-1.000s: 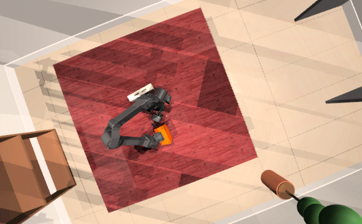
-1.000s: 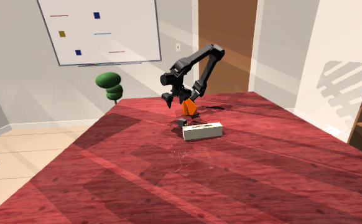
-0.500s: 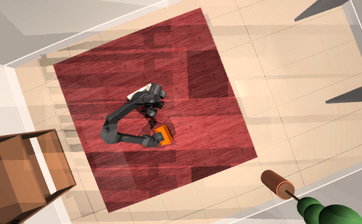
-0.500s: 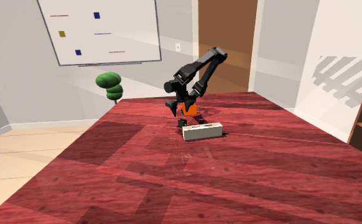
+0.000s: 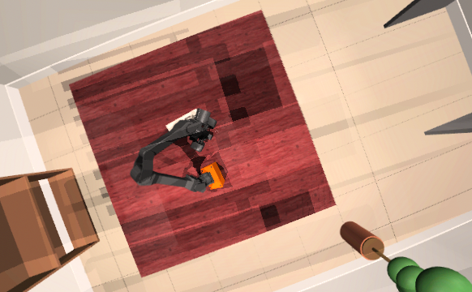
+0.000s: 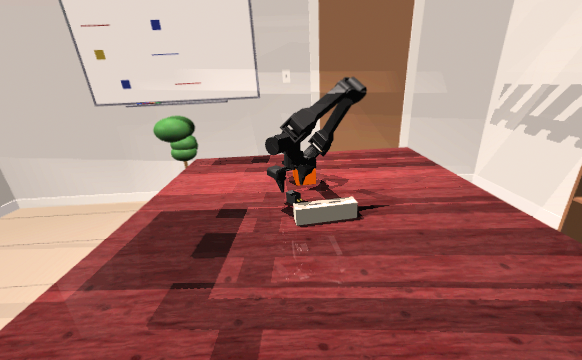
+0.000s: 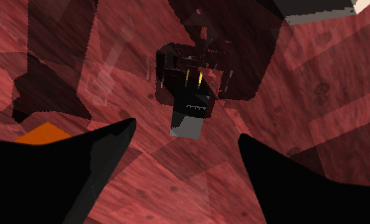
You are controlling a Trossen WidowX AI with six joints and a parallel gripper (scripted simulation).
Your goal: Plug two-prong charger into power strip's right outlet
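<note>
My gripper tip is 40 mm above the dark two-prong charger, 10 mm to the right of it and 10 mm short of it.
</note>
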